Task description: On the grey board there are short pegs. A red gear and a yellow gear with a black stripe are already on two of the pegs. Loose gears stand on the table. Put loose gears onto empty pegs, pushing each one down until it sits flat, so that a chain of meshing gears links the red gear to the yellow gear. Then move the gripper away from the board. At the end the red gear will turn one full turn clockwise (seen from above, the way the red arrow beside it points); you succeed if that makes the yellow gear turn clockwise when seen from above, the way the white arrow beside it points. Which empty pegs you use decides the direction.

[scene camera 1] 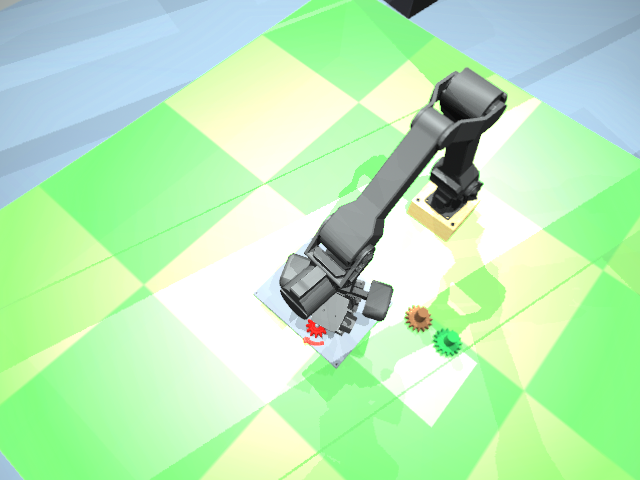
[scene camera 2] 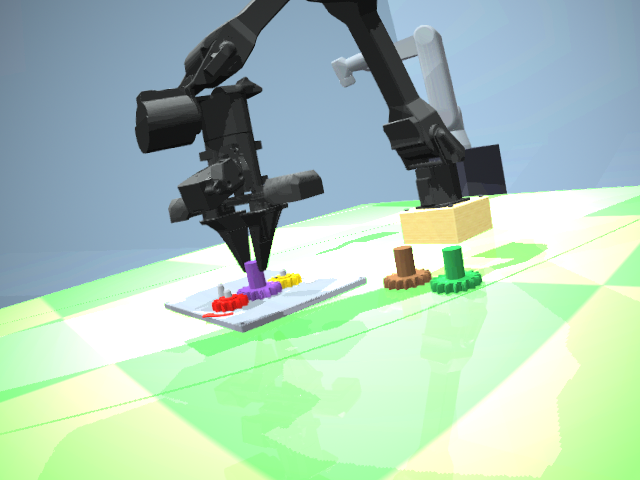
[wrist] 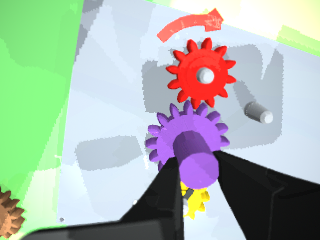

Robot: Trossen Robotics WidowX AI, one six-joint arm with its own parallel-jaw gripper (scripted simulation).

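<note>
My gripper [scene camera 2: 255, 271] is in sight, and I see my gripper [scene camera 1: 331, 303] and again my gripper [wrist: 194, 161]. There is a purple gear [scene camera 2: 259, 288], and the same purple gear [wrist: 191, 136] can be seen too, but scene camera 1 does not show the purple gear, hidden by my gripper. I can also see a brown gear [scene camera 2: 407, 276].
</note>
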